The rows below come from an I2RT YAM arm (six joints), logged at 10 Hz.
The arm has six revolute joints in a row. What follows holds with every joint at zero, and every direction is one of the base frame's. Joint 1 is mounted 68.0 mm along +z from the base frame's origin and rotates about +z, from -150.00 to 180.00 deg. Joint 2 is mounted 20.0 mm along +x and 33.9 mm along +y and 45.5 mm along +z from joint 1 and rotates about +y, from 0.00 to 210.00 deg. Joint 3 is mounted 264.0 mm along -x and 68.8 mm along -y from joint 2 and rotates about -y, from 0.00 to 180.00 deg. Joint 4 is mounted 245.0 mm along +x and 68.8 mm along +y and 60.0 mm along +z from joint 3 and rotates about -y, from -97.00 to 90.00 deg. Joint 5 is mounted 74.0 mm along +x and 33.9 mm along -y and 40.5 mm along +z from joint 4 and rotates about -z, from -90.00 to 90.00 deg. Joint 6 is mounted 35.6 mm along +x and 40.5 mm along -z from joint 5 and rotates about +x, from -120.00 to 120.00 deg. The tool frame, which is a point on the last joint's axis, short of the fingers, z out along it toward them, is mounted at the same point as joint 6; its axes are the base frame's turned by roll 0.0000, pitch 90.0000 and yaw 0.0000 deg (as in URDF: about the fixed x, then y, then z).
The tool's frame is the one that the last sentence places.
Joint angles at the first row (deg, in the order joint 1, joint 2, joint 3, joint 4, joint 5, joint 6):
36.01, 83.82, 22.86, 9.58, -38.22, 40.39
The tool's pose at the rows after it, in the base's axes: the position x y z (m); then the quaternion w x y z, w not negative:
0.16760 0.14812 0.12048 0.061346 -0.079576 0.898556 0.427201
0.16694 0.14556 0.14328 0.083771 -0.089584 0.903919 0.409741
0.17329 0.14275 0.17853 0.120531 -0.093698 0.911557 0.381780
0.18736 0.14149 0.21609 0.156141 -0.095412 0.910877 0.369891
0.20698 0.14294 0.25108 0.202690 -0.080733 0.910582 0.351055
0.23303 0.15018 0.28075 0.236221 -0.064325 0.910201 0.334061
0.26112 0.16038 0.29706 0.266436 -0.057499 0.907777 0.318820
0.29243 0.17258 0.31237 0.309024 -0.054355 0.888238 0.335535
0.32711 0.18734 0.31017 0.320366 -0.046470 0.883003 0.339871
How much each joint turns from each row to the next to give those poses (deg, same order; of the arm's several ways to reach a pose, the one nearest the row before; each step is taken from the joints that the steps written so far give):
-0.06, -3.48, 0.52, -4.61, 1.02, -1.34
-0.09, -5.86, 2.79, -8.77, 2.67, -2.33
-0.97, -4.98, 6.25, -11.03, 4.22, -2.88
-1.95, -1.22, 7.97, -7.60, 2.00, -2.47
-1.65, 1.54, 8.43, -4.03, 3.97, -0.62
-1.12, 4.73, 9.51, -2.74, 3.39, 0.00
-0.68, 5.82, 7.72, -0.02, 2.87, -0.69
-0.78, 5.70, 6.64, 4.78, 0.26, 0.43
-0.55, 7.75, 6.71, 2.59, 0.16, 0.64

